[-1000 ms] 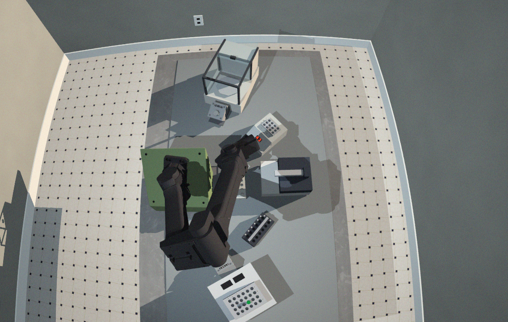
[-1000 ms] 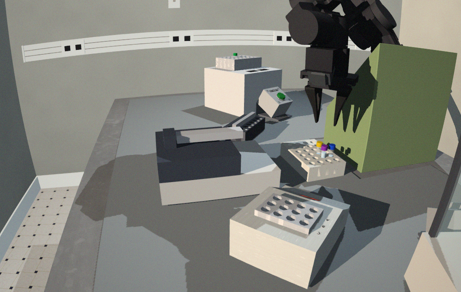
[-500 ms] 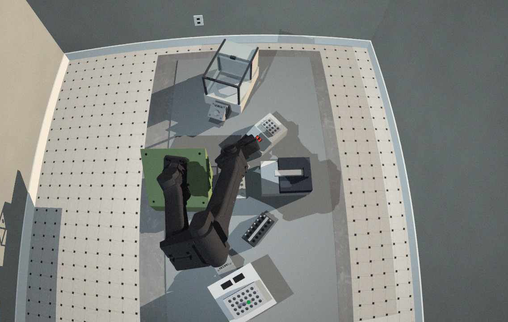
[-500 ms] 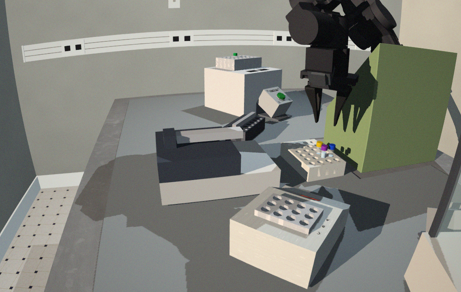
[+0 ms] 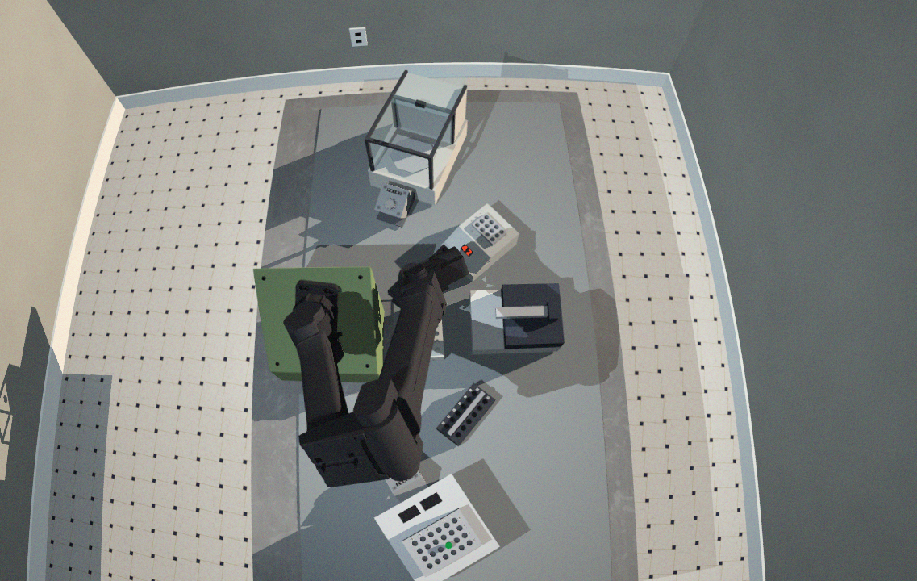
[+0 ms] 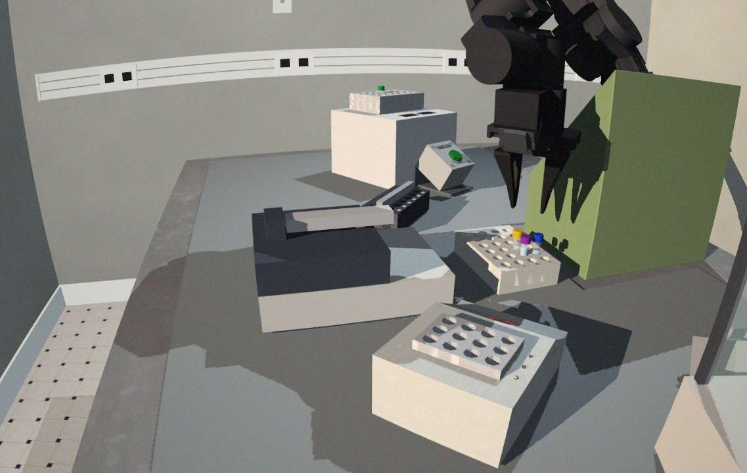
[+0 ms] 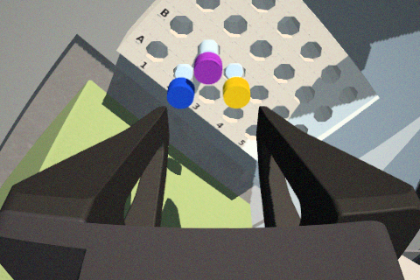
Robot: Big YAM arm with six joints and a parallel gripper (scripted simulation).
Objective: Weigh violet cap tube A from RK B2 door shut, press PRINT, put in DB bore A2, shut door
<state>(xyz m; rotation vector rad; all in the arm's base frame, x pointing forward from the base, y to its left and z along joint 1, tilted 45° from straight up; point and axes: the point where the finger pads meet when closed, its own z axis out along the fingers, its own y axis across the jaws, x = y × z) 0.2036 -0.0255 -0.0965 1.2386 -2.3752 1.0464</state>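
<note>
Right now my hand is 1 cm short of the tube rack RK, 2 cm to the left of it and 8 cm above it. Round my hand: dry block DB 13 cm ahead, 21 cm to the left, 6 cm below; then spectrophotometer SP 22 cm ahead, 2 cm to the left, 3 cm below; then magnet block 12 cm ahead, 21 cm to the right, 7 cm below.
</note>
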